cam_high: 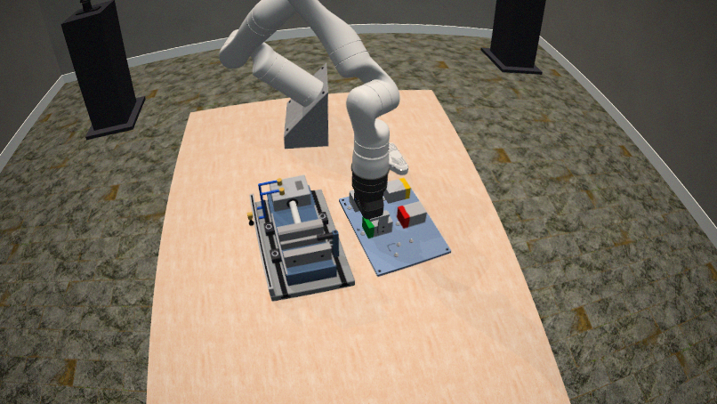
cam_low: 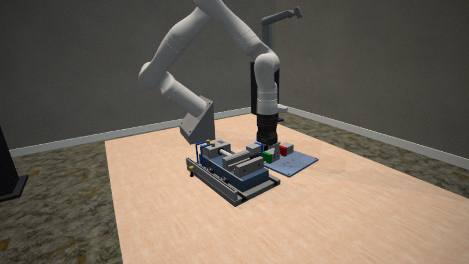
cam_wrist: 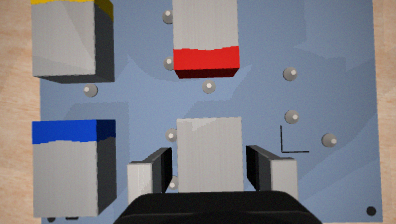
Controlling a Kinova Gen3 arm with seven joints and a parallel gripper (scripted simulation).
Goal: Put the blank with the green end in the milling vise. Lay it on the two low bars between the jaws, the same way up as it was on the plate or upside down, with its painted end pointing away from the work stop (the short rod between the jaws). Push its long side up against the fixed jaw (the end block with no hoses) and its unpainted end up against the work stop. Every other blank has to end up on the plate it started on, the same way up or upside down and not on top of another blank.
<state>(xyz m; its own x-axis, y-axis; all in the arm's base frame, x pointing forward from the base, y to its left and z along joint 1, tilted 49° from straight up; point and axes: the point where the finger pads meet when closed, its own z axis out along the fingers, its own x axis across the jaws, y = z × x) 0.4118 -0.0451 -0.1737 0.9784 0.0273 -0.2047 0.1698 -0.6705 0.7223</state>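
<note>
Now: hand 20 mm above the green-ended blank. From my hand the other things lie so: blue plate (10 mm behind, 40 mm to the left, 40 mm below); then red-ended blank (20 mm behind, 90 mm to the left, 20 mm below); then blue-ended blank (90 mm behind, 10 mm to the right, 20 mm below).
</note>
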